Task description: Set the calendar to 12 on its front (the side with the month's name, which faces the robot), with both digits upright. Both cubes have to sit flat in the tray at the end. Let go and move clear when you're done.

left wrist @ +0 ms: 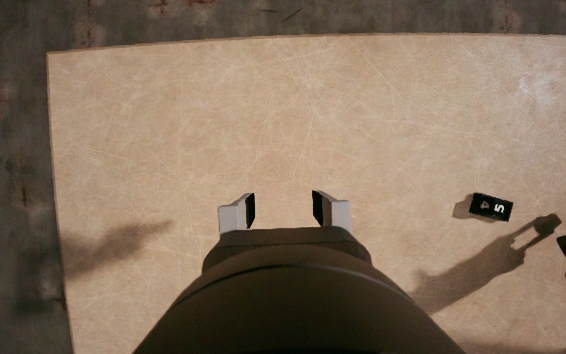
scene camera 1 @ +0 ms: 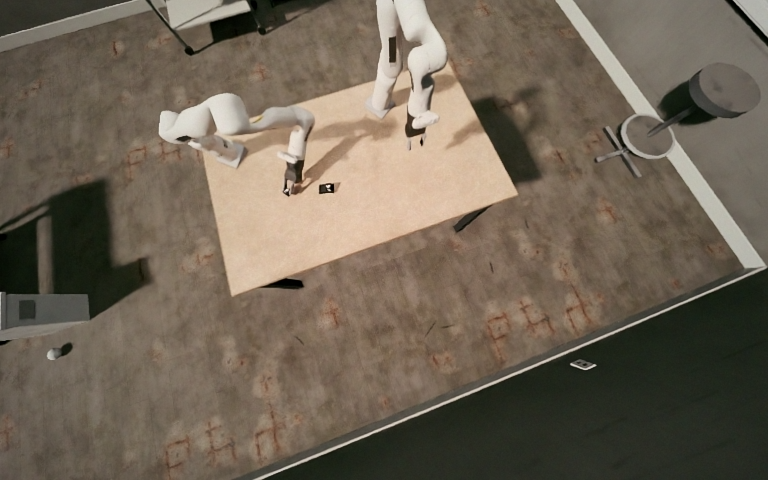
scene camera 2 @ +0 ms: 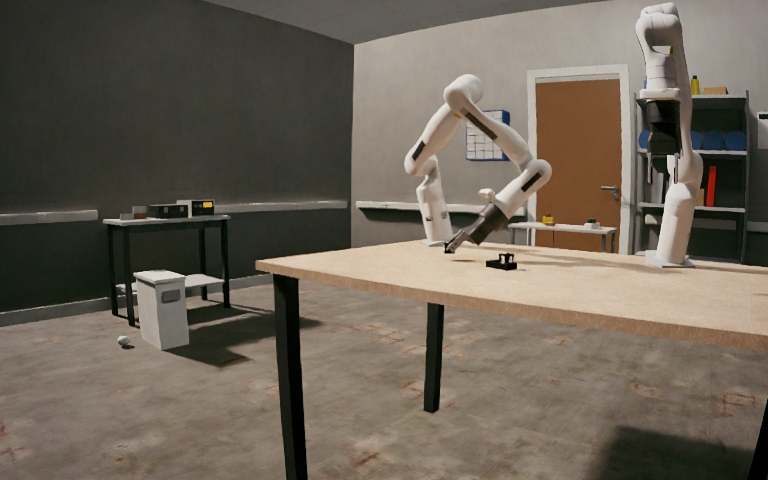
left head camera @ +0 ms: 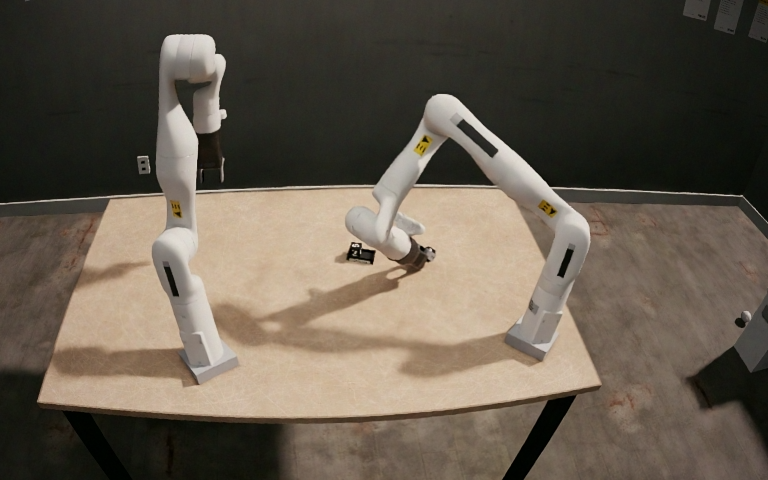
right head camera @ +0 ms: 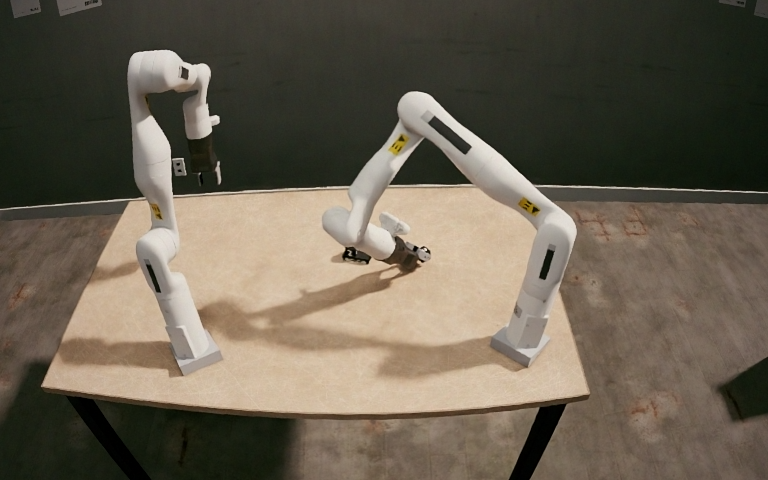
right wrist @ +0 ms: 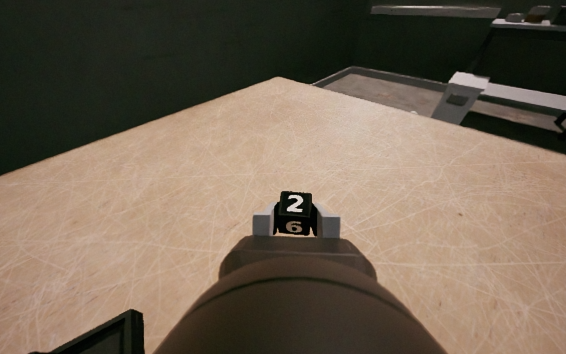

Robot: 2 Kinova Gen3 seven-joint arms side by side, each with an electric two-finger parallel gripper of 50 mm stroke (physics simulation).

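Pixels of known places: left gripper, fingertip midpoint: (left wrist: 283,204) (scene camera 1: 415,146) (scene camera 2: 662,183) (left head camera: 212,180) (right head camera: 210,183); right gripper, fingertip midpoint: (scene camera 1: 287,192) (scene camera 2: 448,248) (left head camera: 428,254) (right head camera: 423,254) (right wrist: 294,213); left arm's base at its link origin: (scene camera 1: 380,102) (scene camera 2: 670,257) (left head camera: 206,353) (right head camera: 193,347); right arm's base at its link origin: (scene camera 1: 230,153) (scene camera 2: 440,238) (left head camera: 534,333) (right head camera: 522,337).
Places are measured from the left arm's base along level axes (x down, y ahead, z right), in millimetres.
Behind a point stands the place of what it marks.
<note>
The black calendar tray (left head camera: 366,256) @[x 12, y 454, z 343 mm] (scene camera 1: 322,190) @[x 13, y 465, z 349 mm] (scene camera 2: 492,264) @[x 13, y 478, z 342 mm] (right wrist: 134,325) @[x 10, y 465, z 366 mm] lies on the table. A black cube (left head camera: 355,247) @[x -17, y 452, z 312 mm] (scene camera 2: 506,258) @[x -8, y 475, z 299 mm] (left wrist: 498,206) @[x -18, y 462, z 309 mm] is in the picture-left part of the tray in the left head camera; 5 and 4 show on it in the left wrist view. Its front digit is too small to read surely. My right gripper (left head camera: 429,254) @[x -10, y 464, z 513 mm] (scene camera 2: 449,246) @[x -10, y 464, z 513 mm] (right wrist: 294,213) @[x -10, y 464, z 513 mm] is shut on the other cube (right wrist: 295,204) @[x -28, y 462, z 512 mm], which shows 2 on top and 6 towards the wrist, and holds it a little above the table beside the tray. My left gripper (left head camera: 212,174) @[x -208, y 430, z -96 mm] (left wrist: 283,204) @[x -208, y 430, z -96 mm] is open and empty, high above the table.
The wooden table (left head camera: 294,362) @[x 22, y 42, z 215 mm] (scene camera 2: 566,294) @[x 22, y 625, z 34 mm] carries both arm bases. The right forearm (left head camera: 396,169) @[x -361, y 312, z 403 mm] reaches over the area near the tray and partly covers the tray in the right head camera. A bin (scene camera 2: 164,311) stands on the floor away from the table.
</note>
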